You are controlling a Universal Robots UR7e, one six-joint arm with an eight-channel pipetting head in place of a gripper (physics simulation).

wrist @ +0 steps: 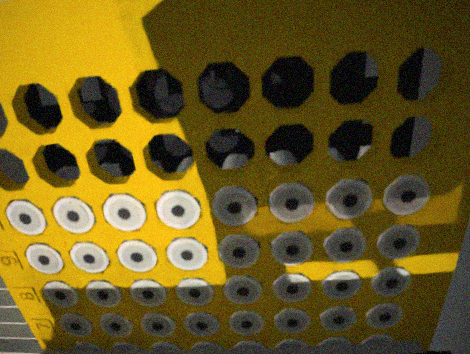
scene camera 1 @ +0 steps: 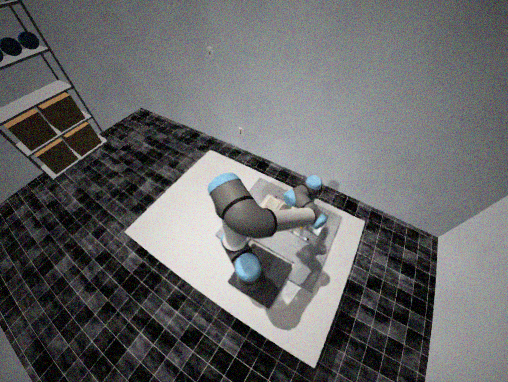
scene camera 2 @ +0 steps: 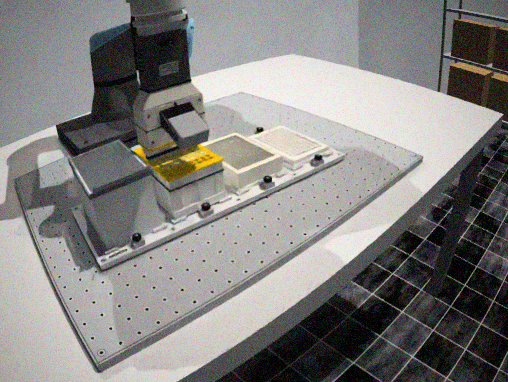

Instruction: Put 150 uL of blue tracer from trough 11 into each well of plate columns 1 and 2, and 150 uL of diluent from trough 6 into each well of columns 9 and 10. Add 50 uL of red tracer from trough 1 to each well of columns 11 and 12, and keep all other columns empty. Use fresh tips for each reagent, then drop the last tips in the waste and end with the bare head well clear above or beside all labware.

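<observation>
The pipetting head [scene camera 2: 161, 152] is low over the rear-left part of the yellow tip rack [scene camera 2: 187, 172] [wrist: 75, 40]. Its nozzles are hidden, so whether they carry tips does not show. In the wrist view the two far rows of holes, beyond row 10, are empty. Rows 10, 9, 8 and 7 hold tips, and part of another row shows at the bottom edge. The cream trough reservoir [scene camera 2: 257, 172] stands right of the rack; its liquid colours cannot be made out. The white well plate [scene camera 2: 301, 161] is farthest right; its well contents are too small to tell.
A tall grey waste bin [scene camera 2: 120, 210] stands close left of the tip rack. The labware stands in a row on a pale carrier rail [scene camera 2: 170, 229] with black knobs, on a perforated board [scene camera 2: 215, 265]. The arm [scene camera 1: 250, 217] reaches over the white table [scene camera 1: 175, 215] from its base.
</observation>
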